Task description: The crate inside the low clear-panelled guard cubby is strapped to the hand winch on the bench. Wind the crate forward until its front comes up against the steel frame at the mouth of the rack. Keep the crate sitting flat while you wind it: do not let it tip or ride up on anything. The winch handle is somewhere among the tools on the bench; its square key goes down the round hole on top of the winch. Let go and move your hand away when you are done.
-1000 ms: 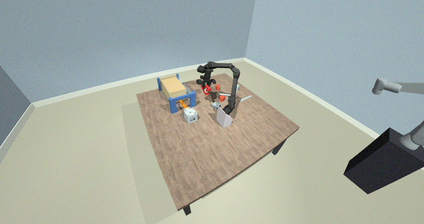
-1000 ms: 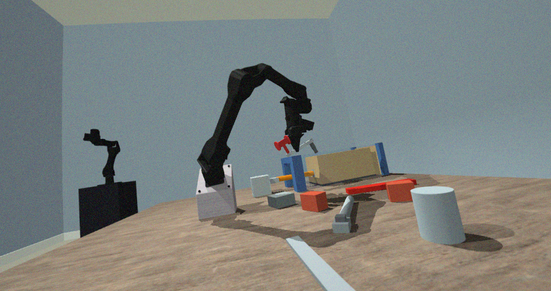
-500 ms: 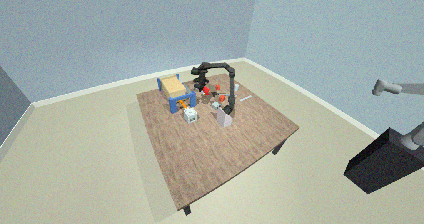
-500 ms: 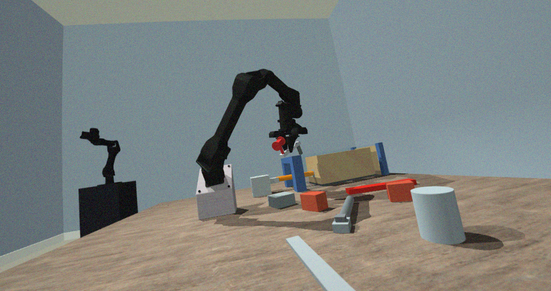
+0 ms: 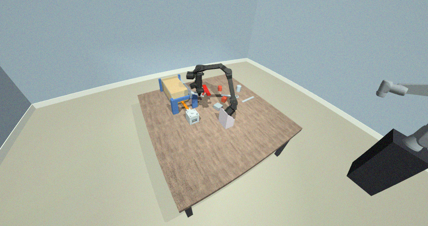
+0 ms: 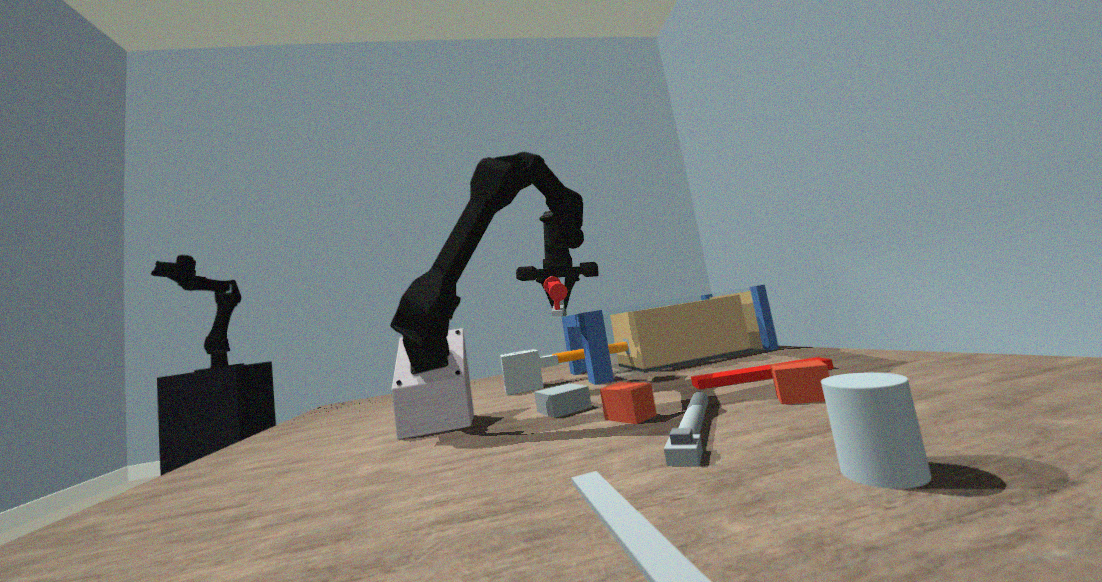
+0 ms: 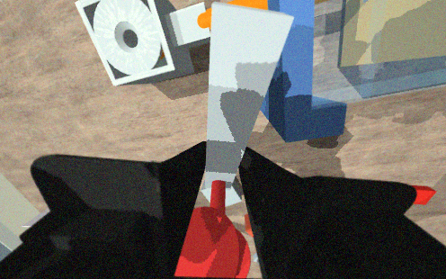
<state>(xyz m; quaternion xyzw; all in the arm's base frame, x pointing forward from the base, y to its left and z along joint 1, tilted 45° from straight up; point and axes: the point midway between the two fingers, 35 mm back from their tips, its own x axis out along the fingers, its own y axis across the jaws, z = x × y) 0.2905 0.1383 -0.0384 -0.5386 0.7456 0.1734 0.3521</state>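
The red knob is 1 cm behind my gripper tip, 5 cm to the right of it and 3 cm above it. Also, from my gripper tip: blue steel frame 6 cm ahead, 12 cm to the left, 7 cm below; then winch handle 2 cm above; then grey winch 11 cm behind, 11 cm to the left, 15 cm below.
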